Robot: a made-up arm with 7 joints. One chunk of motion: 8 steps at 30 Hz.
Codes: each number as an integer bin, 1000 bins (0 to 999) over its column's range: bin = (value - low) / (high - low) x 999, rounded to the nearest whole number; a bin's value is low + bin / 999 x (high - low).
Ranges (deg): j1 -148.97..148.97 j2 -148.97..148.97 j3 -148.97..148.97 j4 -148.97..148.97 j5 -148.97..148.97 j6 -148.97..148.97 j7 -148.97..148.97
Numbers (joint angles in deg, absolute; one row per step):
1: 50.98 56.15 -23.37 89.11 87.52 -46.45 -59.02
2: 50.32 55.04 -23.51 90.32 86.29 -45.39 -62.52
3: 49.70 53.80 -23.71 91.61 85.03 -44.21 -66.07
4: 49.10 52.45 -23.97 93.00 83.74 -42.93 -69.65
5: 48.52 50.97 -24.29 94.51 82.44 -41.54 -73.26
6: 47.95 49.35 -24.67 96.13 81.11 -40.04 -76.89
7: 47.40 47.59 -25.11 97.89 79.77 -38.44 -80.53
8: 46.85 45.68 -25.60 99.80 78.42 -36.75 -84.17
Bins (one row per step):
1: 670 688 421 798 793 344 302
2: 668 684 421 802 789 347 290
3: 666 680 420 807 785 351 278
4: 664 675 419 811 780 356 266
5: 662 670 418 816 776 360 254
6: 660 665 417 822 771 365 242
7: 658 659 415 828 767 371 229
8: 657 653 414 834 762 376 217

